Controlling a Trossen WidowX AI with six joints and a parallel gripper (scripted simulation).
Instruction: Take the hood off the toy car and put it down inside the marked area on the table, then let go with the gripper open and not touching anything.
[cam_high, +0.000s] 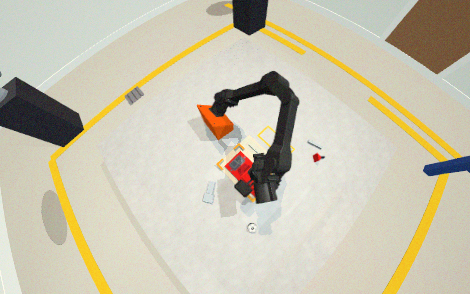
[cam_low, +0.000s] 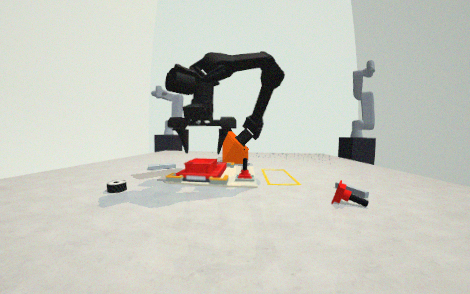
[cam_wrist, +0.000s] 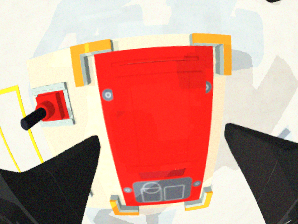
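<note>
Right now my gripper tip is 30 mm above the red hood. The rest, counted from my gripper tip: black wheel (150 mm ahead, 150 mm to the right, 60 mm below).
</note>
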